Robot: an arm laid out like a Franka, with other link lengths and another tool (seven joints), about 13 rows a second.
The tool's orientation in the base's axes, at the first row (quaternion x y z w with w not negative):
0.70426 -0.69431 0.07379 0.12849
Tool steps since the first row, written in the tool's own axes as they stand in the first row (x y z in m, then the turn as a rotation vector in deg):
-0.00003 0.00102 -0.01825 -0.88 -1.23 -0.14
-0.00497 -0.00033 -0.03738 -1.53 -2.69 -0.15
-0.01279 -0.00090 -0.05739 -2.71 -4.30 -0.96
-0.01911 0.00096 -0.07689 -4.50 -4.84 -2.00
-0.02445 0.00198 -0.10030 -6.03 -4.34 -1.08
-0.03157 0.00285 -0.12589 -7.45 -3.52 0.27
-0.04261 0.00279 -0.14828 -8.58 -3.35 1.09
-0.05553 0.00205 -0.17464 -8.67 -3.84 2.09
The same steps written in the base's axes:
0.00034 0.00520 0.01752 1.21 0.89 -0.21
0.00299 0.01536 0.03431 2.65 1.52 -0.50
0.00485 0.02853 0.05119 4.29 2.88 -0.18
0.00429 0.04012 0.06819 4.86 4.90 0.26
0.00489 0.05187 0.08915 4.26 6.10 -1.01
0.00575 0.06595 0.11167 3.30 7.08 -2.64
0.00720 0.08288 0.12996 3.04 7.93 -3.73
0.00958 0.10275 0.15145 3.46 7.73 -4.75

